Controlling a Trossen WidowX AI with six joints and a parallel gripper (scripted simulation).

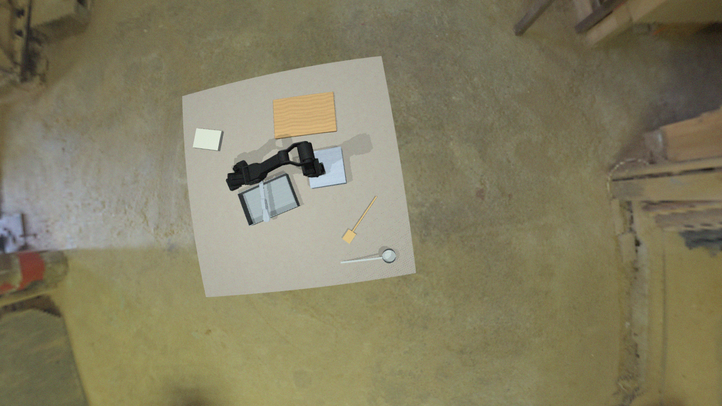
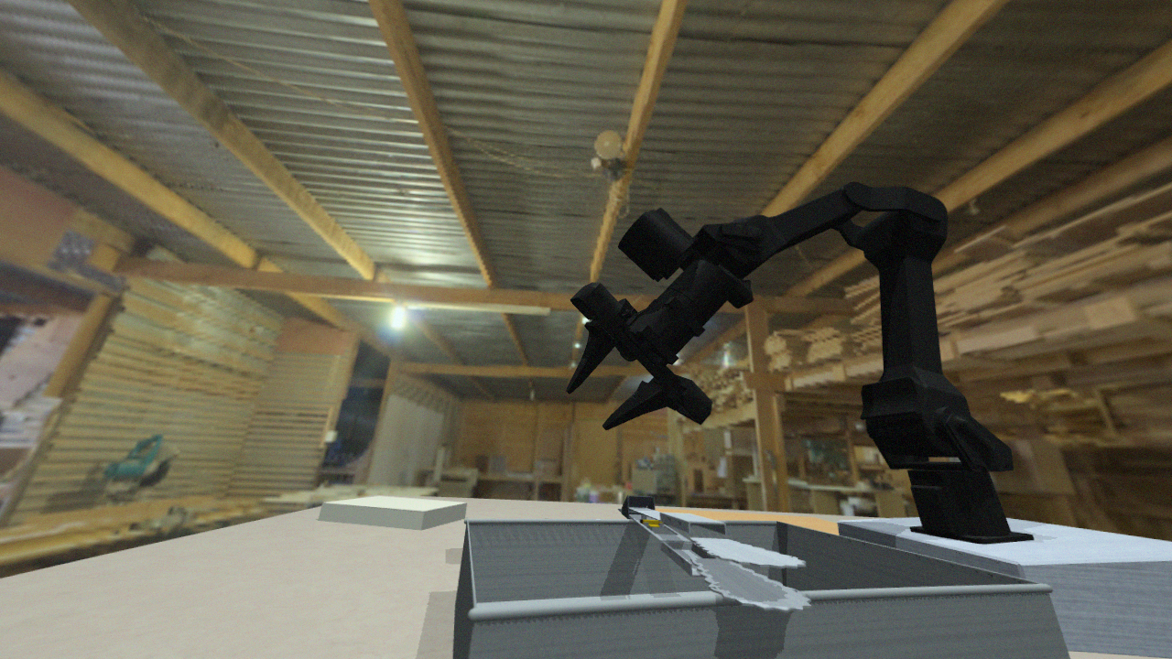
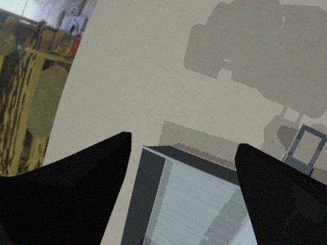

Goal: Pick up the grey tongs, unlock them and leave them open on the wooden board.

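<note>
The grey roasting tin is 130 mm to the left of my gripper tip, 130 mm below it and 50 mm behind it. The rest, counted from my gripper tip: cream block (340 mm to the right, 230 mm ahead, 140 mm below); then wooden board (380 mm behind, 280 mm to the right, 150 mm below).
</note>
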